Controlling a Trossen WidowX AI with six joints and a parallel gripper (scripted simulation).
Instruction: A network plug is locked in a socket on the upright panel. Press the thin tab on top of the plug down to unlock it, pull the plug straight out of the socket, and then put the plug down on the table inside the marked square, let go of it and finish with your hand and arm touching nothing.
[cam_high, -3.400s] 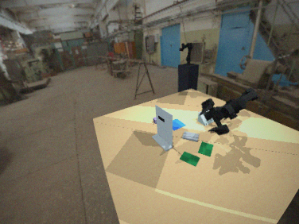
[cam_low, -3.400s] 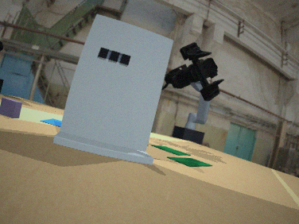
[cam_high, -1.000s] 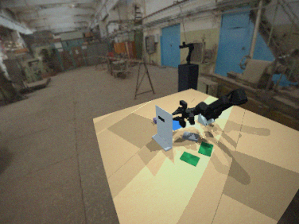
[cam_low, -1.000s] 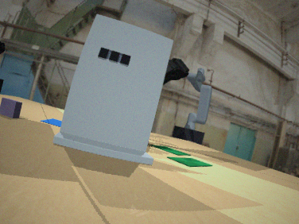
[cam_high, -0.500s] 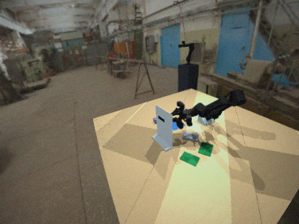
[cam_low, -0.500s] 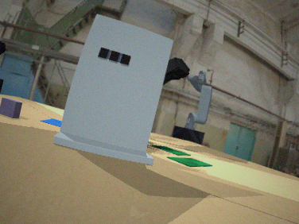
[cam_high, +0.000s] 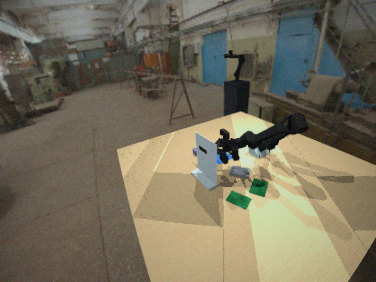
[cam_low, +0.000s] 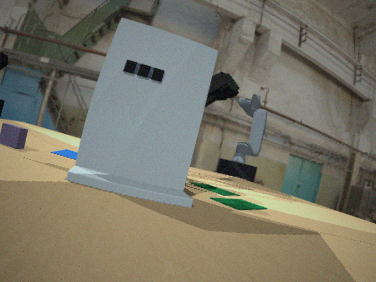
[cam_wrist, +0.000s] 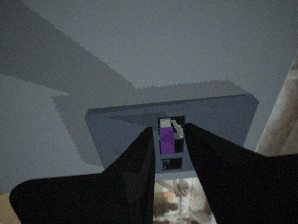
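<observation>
The blue marked square lies 17 cm behind my gripper tip, 10 cm to the right of it and 17 cm below it. From my gripper tip the other things lie so: network plug (1 cm ahead); then upright grey panel (3 cm ahead, 1 cm to the right, 6 cm below); then grey piece (15 cm behind, 8 cm to the left, 16 cm below).
</observation>
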